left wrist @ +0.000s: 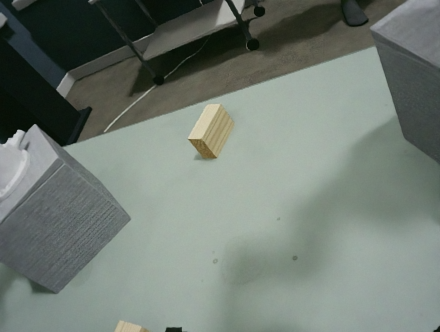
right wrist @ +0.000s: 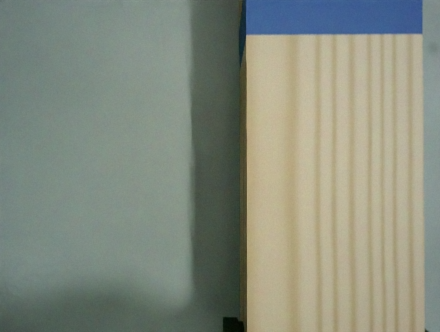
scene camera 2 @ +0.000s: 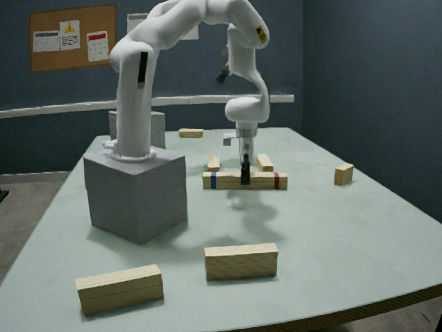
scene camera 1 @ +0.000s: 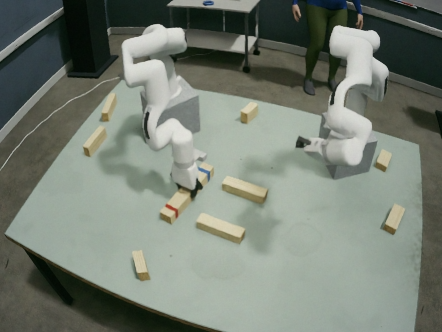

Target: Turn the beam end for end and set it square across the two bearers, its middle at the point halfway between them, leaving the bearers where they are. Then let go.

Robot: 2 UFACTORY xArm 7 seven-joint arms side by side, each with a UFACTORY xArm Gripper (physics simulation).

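Frame: origin at the left arm's base, x ahead, y left, z up, level; centimetres.
Where they show: left gripper, fingertip midpoint: (scene camera 2: 221,77) (scene camera 1: 308,149); right gripper, fingertip midpoint: (scene camera 2: 245,181) (scene camera 1: 187,193); right arm's base, link origin: (left wrist: 8,178) (scene camera 2: 133,155).
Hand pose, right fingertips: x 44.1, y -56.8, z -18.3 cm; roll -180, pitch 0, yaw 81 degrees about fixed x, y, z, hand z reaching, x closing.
Each offset is from my right fingertips to the top centre of the thing.
The beam {dx -0.1, dy +0.0, dz +2.8 cm} (scene camera 1: 181,202) (scene camera 2: 227,181) (right wrist: 330,175) lies flat on the table beside the bearers, its blue band towards the back and its red band towards the front in scene camera 1. My right gripper (scene camera 1: 189,191) (scene camera 2: 245,180) (right wrist: 330,327) points down and is shut on the beam near its middle, one finger on each long side. The back bearer {dx -9.5, dy +20.0, dz +2.5 cm} (scene camera 1: 245,190) (scene camera 2: 213,162) and front bearer {dx +11.5, dy +18.3, dz +2.5 cm} (scene camera 1: 220,228) (scene camera 2: 264,162) lie roughly parallel, apart, with nothing on them. My left gripper (scene camera 1: 300,142) (scene camera 2: 222,76) (left wrist: 305,329) is open and empty, raised well away from the beam.
Loose wooden blocks {dx -55.5, dy +6.2, dz +4.4 cm} (scene camera 1: 249,113) {dx +39.5, dy -0.9, dz +4.4 cm} (scene camera 1: 141,265) {dx -11.4, dy -56.1, dz +4.4 cm} (scene camera 1: 95,141) {dx -37.4, dy -64.9, dz +4.4 cm} (scene camera 1: 109,107) {dx -50.3, dy +78.5, dz +1.9 cm} (scene camera 1: 384,160) {dx -15.4, dy +87.7, dz +1.9 cm} (scene camera 1: 394,219) (left wrist: 212,131) lie around the table's outer parts. Grey pedestals (scene camera 1: 182,112) (scene camera 1: 352,159) (scene camera 2: 137,200) (left wrist: 60,220) carry the two arms.
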